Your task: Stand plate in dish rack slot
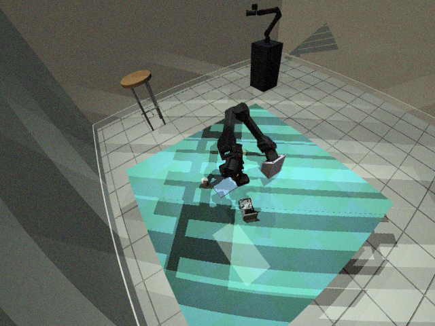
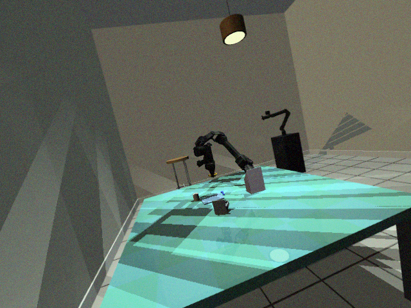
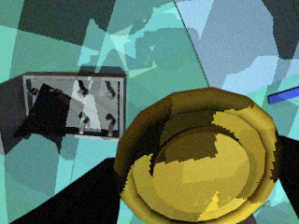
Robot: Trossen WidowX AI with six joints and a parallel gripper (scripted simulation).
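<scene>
My gripper tip is 16 cm above the dish rack, 12 cm to the right of it and 2 cm short of it. From my gripper tip the other things lie so: blue spoon: 18 cm below, 14 cm to the right, 8 cm behind; plate: 1 cm above; pale blue-grey patch: 18 cm below, 10 cm to the right, 2 cm ahead.
</scene>
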